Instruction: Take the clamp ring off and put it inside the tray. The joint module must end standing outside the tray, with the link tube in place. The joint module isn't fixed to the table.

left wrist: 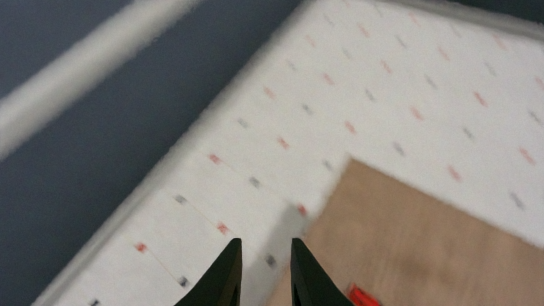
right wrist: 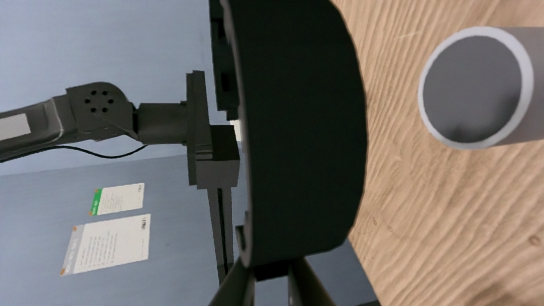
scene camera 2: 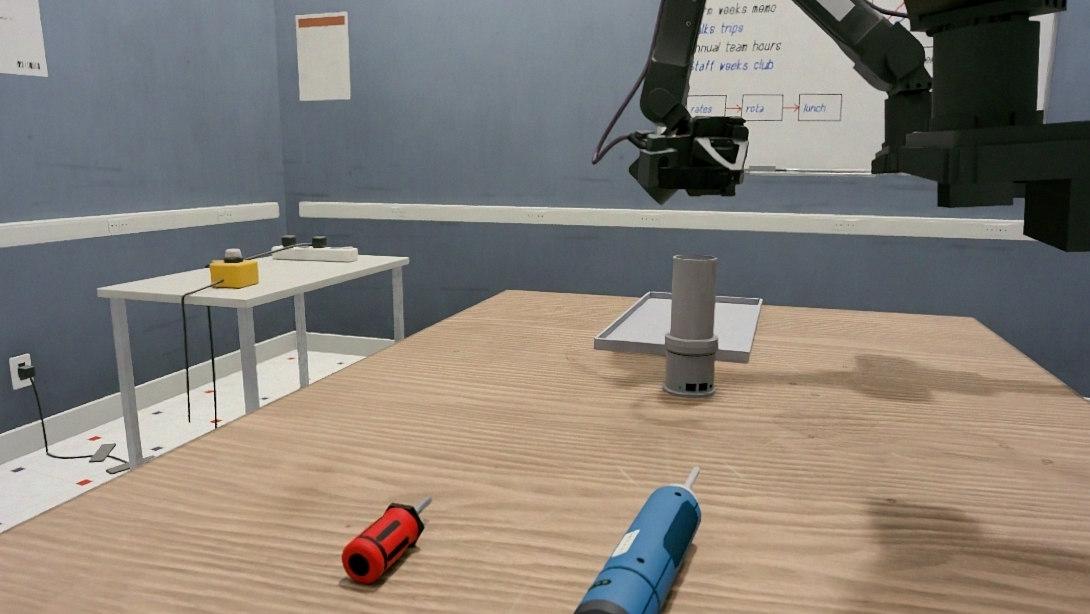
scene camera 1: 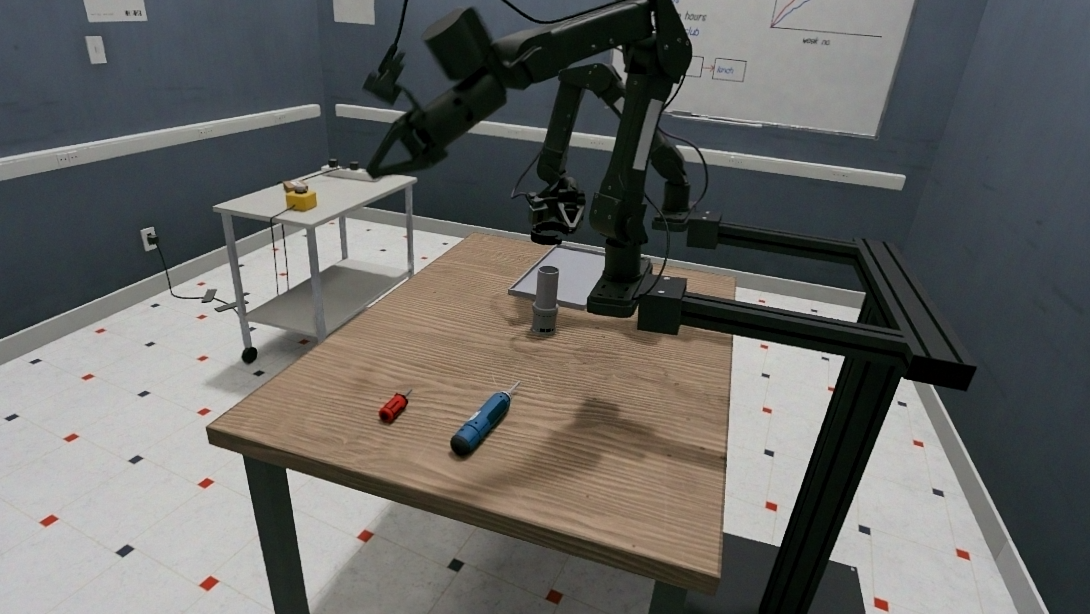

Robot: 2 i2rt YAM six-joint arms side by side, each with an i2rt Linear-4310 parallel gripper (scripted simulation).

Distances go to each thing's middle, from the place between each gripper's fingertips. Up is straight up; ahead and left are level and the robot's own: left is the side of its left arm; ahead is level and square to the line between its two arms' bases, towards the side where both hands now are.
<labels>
The dark clamp ring [scene camera 2: 681, 177] is 40 mm ahead of my right hand [scene camera 2: 735, 176] and 50 mm to the left of it. Round my right hand: grey tray [scene camera 2: 641, 329]: 100 mm ahead, 310 mm to the right, 250 mm below; then grey link tube [scene camera 2: 694, 278]: 40 mm ahead, 40 mm to the left, 150 mm below; then grey joint module [scene camera 2: 690, 372]: 30 mm ahead, 40 mm to the left, 220 mm below.
I see the red screwdriver [scene camera 2: 373, 551] 8 cm ahead of my left hand [scene camera 1: 369, 172], 14 cm to the right of it and 49 cm below it. Also, from my left hand: dark clamp ring: 3 cm behind, 58 cm to the right, 25 cm below; grey link tube: 3 cm behind, 59 cm to the right, 39 cm below; grey joint module: 4 cm behind, 59 cm to the right, 47 cm below.
</labels>
